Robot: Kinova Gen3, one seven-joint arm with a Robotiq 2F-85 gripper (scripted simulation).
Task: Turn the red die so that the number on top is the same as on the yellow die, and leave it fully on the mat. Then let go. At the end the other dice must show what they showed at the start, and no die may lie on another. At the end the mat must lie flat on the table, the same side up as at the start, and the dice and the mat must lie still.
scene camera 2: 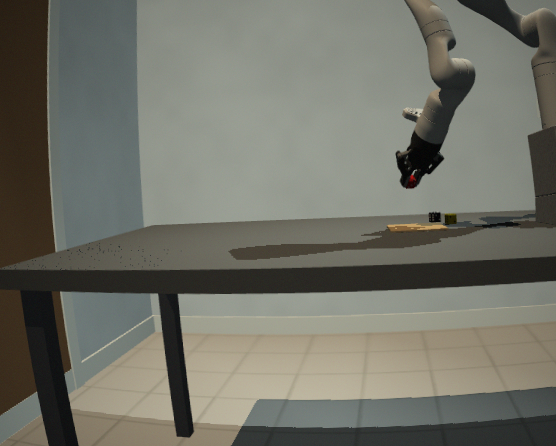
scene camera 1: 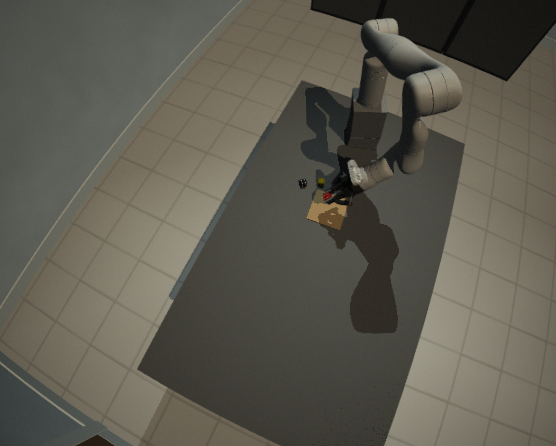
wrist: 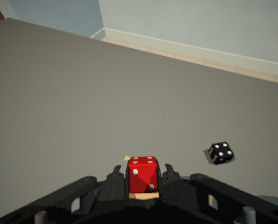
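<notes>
Red die, visible. Tan mat, visible. My gripper: visible, scene camera 1 and the wrist view as well.
</notes>
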